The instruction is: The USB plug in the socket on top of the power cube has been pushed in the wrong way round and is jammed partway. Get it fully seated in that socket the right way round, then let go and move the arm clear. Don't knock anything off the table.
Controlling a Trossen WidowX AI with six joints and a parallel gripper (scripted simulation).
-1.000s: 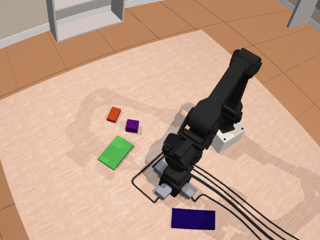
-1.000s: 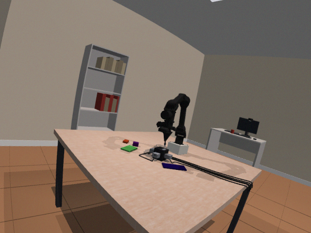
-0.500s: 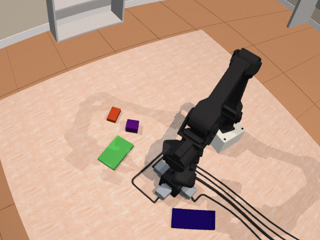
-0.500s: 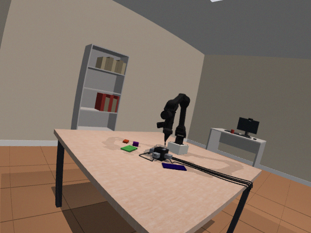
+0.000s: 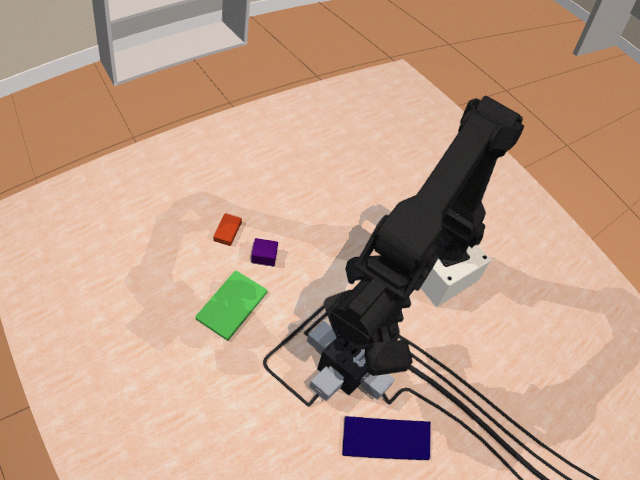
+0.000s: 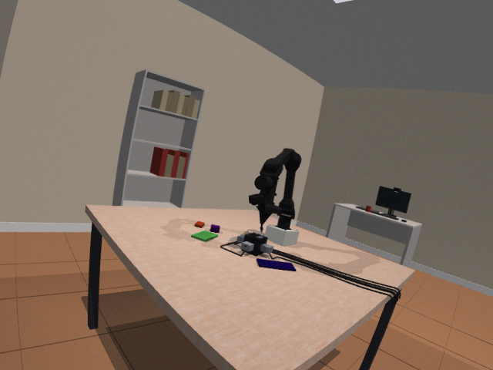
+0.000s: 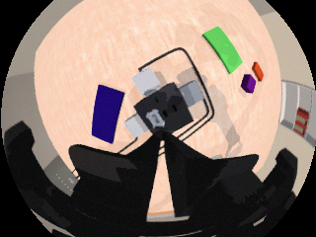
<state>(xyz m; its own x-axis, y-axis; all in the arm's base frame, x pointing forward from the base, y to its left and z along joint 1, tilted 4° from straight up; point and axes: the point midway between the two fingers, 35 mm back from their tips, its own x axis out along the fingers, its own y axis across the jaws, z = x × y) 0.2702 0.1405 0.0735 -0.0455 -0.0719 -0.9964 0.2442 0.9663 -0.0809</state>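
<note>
Now: gripper tip 20 mm above the USB plug. From my gripper tip the other things lie so: green pad (160 mm ahead, 200 mm to the right, 130 mm below); navy flat block (150 mm to the left, 130 mm below); grey socket (10 mm to the left, 70 mm below).
</note>
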